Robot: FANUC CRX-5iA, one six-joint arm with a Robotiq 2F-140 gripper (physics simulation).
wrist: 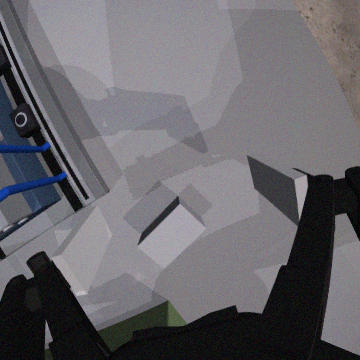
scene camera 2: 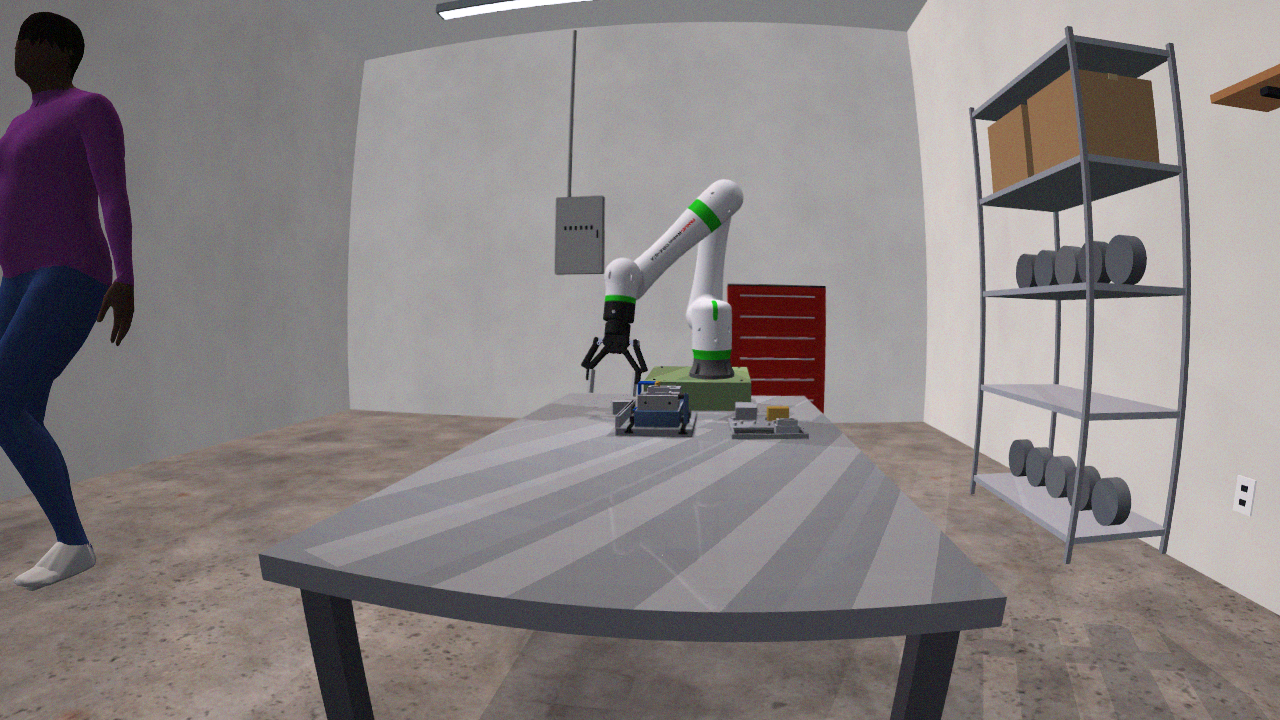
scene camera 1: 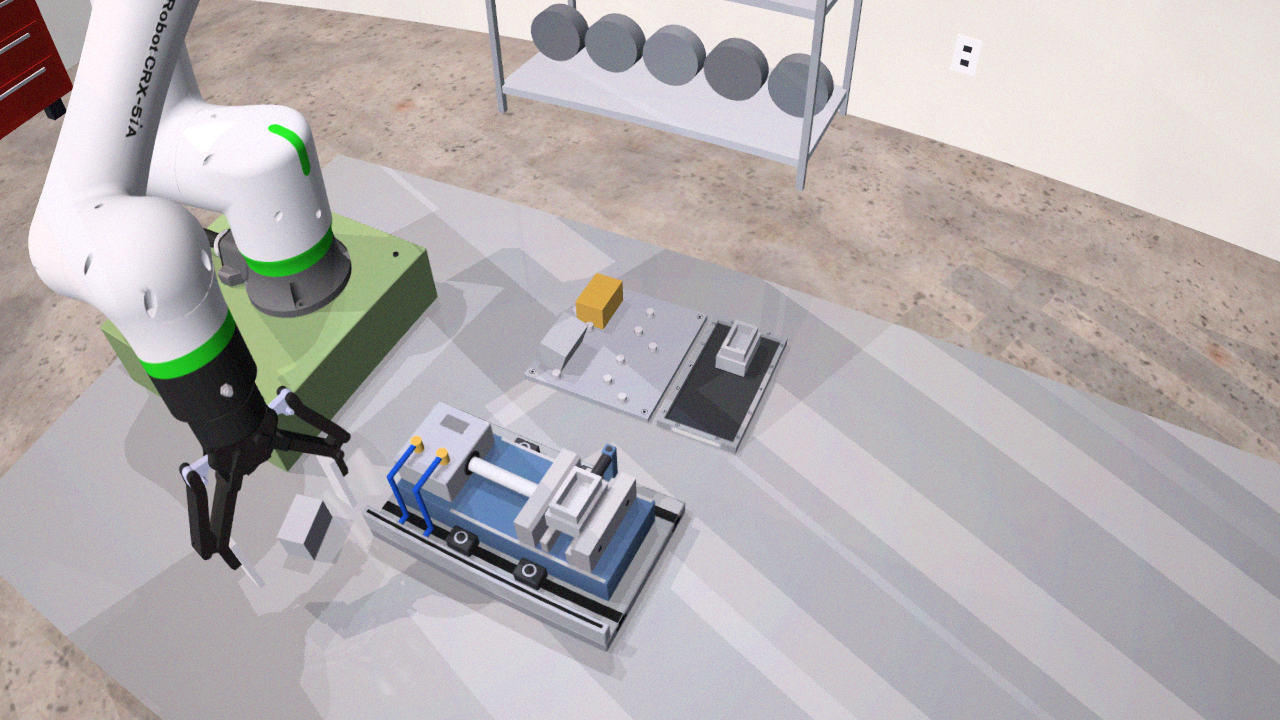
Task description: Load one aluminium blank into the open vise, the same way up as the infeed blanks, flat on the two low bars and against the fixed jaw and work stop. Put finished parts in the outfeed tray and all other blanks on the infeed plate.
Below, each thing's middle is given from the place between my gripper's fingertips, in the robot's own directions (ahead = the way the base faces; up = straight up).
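The dark outfeed tray [scene camera 1: 711,402] is 330 mm ahead of my hand, 420 mm to the left of it and 60 mm below it. Brass blank [scene camera 1: 603,295]: 480 mm to the left of my hand, 140 mm ahead of it, 40 mm below it. As for the infeed plate [scene camera 1: 644,377], my hand is 50 mm above it, 430 mm to the right of it and 180 mm short of it.
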